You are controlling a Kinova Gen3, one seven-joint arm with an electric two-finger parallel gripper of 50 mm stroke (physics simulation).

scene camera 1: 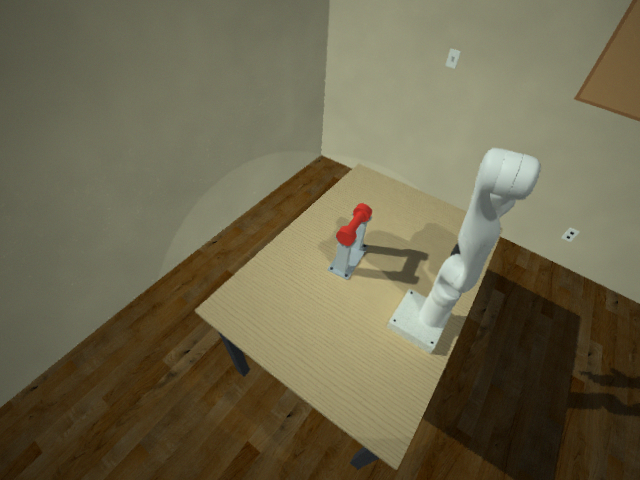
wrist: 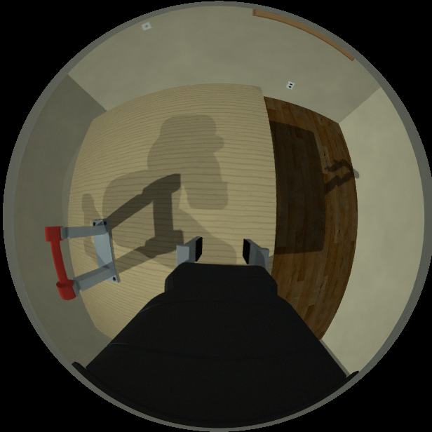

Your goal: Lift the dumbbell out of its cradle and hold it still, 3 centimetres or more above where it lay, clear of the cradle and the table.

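Where they show: arm's base, origin of the base link: [scene camera 1: 431,316].
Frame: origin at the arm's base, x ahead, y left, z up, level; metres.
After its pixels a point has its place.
A red dumbbell [scene camera 1: 354,225] @[x 0.407, y -0.086, z 0.190 m] [wrist: 59,263] lies across the tops of the two uprights of a light grey cradle [scene camera 1: 343,258] @[x 0.404, y -0.020, z 0.054 m] [wrist: 103,250]. The cradle stands on the wooden table [scene camera 1: 289,289] @[x 0.541, y 0.172, z -0.048 m] [wrist: 230,125]. My gripper [wrist: 222,246] is open, with its two fingers well apart and nothing between them. In the wrist view it is to the right of the dumbbell and cradle, well apart from both, above the table. In the scene view the gripper is hidden behind the arm, apart from a small dark part.
The white arm [scene camera 1: 478,232] @[x 0.029, y 0.092, z 0.539 m] rises from its white base plate [scene camera 1: 413,322] @[x 0.050, y 0.061, z 0.000 m] on the right part of the table, and its upper part bends high above. Shadows of the cradle and arm fall on the table. Walls stand behind and to the left of the table.
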